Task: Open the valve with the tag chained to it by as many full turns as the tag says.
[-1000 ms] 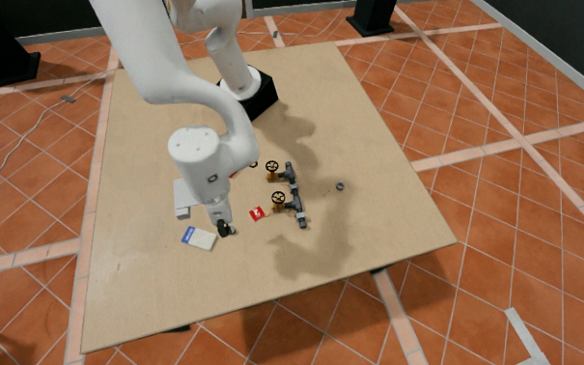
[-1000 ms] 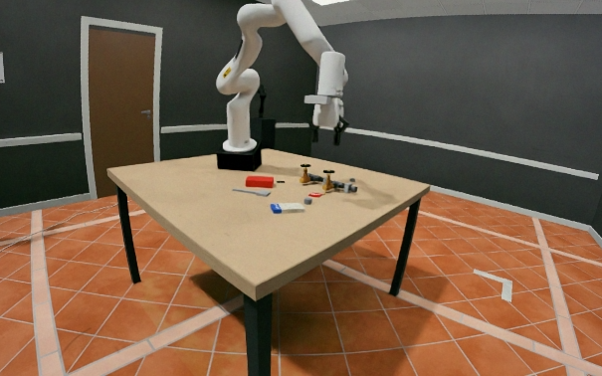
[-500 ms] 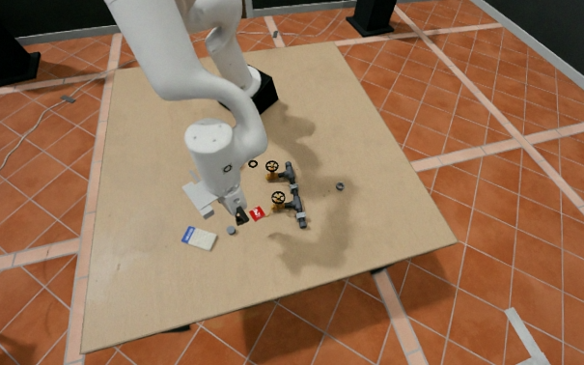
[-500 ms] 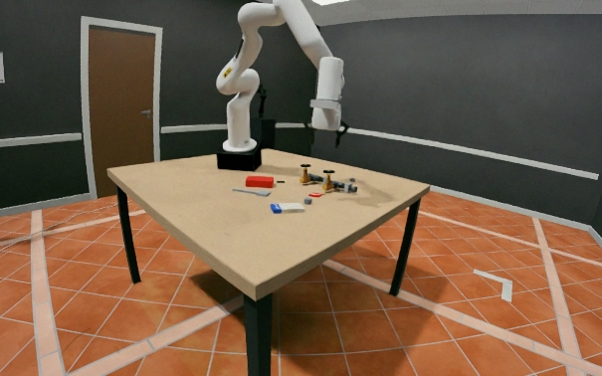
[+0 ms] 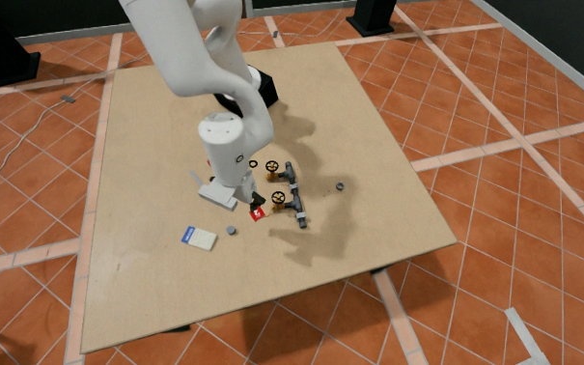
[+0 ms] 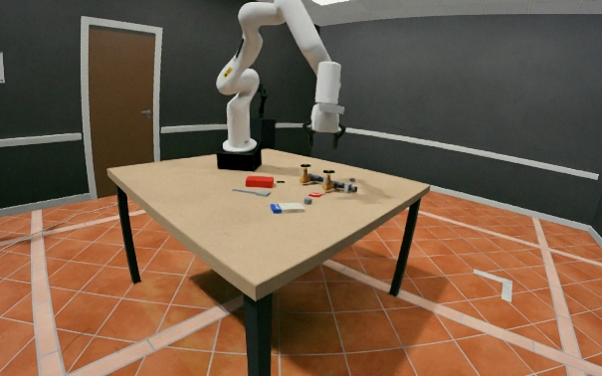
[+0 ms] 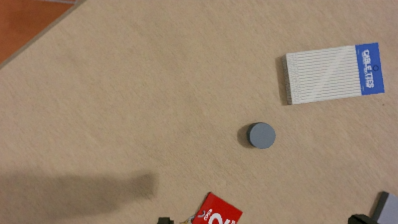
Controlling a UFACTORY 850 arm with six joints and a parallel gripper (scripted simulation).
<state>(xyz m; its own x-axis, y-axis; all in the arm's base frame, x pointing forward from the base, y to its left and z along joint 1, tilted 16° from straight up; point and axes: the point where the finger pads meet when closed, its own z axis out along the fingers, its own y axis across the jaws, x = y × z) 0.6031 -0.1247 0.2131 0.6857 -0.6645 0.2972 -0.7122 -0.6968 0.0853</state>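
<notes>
The red tag lies 210 mm below my hand, 50 mm to the left of it and 30 mm behind it. Round my hand: blue card (210 mm below, 180 mm to the right, 20 mm behind); red block (300 mm behind, 200 mm below, 10 mm to the right); grey scraper (230 mm behind, 210 mm below, 120 mm to the right).
</notes>
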